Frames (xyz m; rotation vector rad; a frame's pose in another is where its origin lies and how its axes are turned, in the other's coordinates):
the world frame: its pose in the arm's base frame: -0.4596 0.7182 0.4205 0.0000 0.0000 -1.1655
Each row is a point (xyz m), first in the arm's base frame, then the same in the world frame.
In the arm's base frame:
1: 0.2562 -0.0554 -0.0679
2: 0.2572 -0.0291 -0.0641
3: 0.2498 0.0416 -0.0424
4: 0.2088 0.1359 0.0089
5: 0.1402 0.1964 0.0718
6: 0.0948 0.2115 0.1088
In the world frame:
1: 0.9932 0.3528 -0.4884
2: 0.9694 0.3641 -0.4846
3: 0.9015 0.3852 -0.4629
4: 0.7987 0.3847 -0.4116
5: 0.7160 0.3455 -0.3487
6: 0.6842 0.3097 -0.3117

